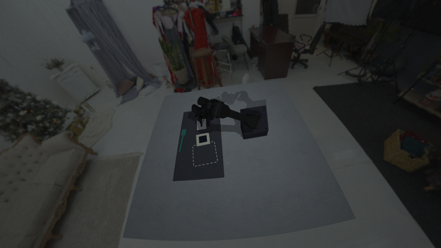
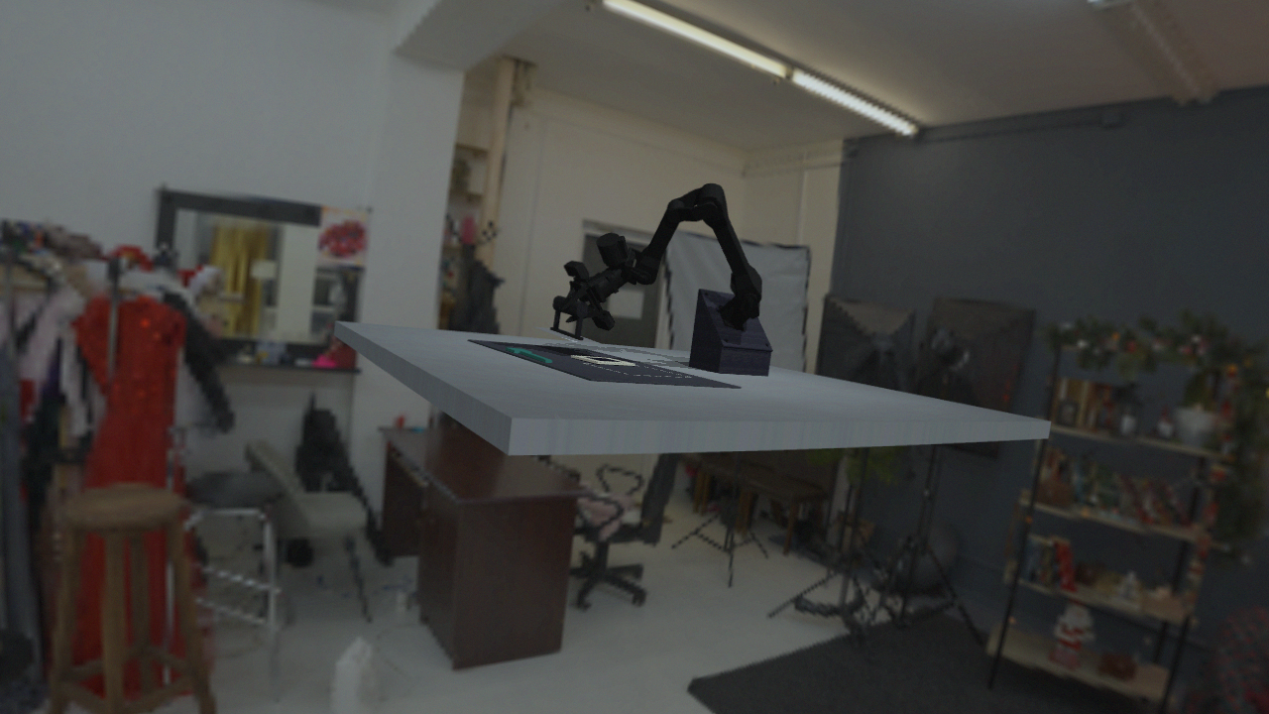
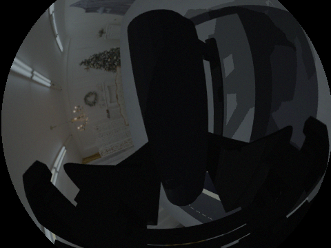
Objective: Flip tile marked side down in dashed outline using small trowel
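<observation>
Now: the dark mat 130 mm to the left of my gripper tip, 110 mm below it and 10 mm behind it. Round my gripper tip: teal trowel (130 mm ahead, 120 mm to the left, 90 mm below); tile (150 mm to the left, 90 mm below, 40 mm behind).
</observation>
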